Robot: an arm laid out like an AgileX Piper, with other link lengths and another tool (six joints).
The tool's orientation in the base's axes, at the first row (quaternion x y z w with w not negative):
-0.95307 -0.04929 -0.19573 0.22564
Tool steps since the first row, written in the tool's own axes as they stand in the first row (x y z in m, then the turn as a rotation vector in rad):
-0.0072 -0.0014 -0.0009 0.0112 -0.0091 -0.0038
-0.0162 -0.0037 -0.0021 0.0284 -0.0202 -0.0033
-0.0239 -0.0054 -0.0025 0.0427 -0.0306 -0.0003
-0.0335 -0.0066 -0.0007 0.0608 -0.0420 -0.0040
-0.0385 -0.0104 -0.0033 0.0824 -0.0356 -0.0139
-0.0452 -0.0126 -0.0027 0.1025 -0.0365 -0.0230
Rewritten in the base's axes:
-0.0072 0.0008 -0.0015 0.0073 0.0065 0.0113
-0.0163 0.0023 -0.0032 0.0212 0.0167 0.0222
-0.0238 0.0036 -0.0052 0.0335 0.0274 0.0297
-0.0322 0.0054 -0.0100 0.0468 0.0361 0.0446
-0.0384 0.0076 -0.0082 0.0643 0.0260 0.0586
-0.0448 0.0098 -0.0105 0.0794 0.0228 0.0744

